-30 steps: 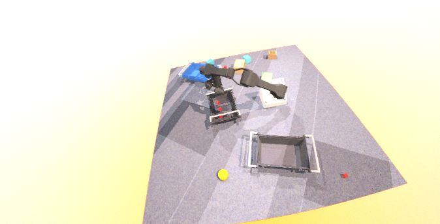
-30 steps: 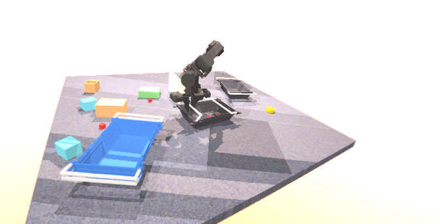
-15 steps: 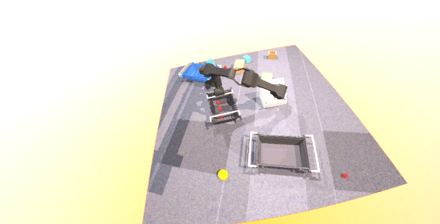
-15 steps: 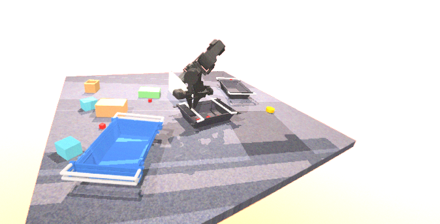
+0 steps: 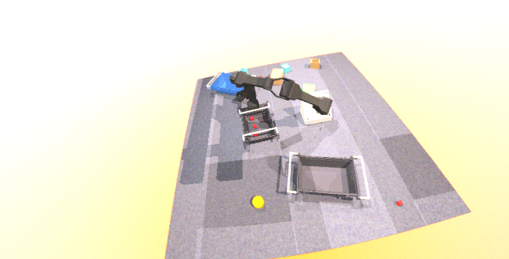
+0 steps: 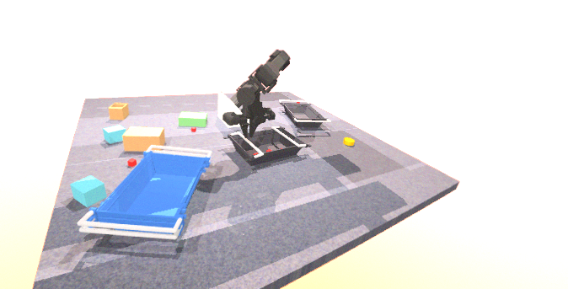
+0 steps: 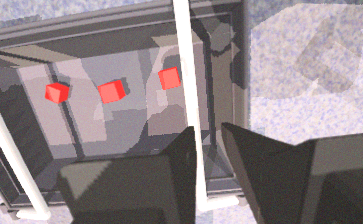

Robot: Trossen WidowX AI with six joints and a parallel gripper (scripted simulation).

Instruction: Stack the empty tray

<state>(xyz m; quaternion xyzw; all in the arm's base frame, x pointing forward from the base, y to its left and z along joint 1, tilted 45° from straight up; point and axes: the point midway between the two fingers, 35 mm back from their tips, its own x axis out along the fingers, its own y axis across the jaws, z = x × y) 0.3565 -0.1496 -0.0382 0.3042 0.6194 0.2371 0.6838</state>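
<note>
Now: gripper tip 22 cm past the dark tray, 49 cm to the right of it and 4 cm above it. Round my gripper tip: green block (38 cm behind, 6 cm to the right, 6 cm below); then yellow disc (10 cm ahead, 51 cm to the left, 7 cm below).
</note>
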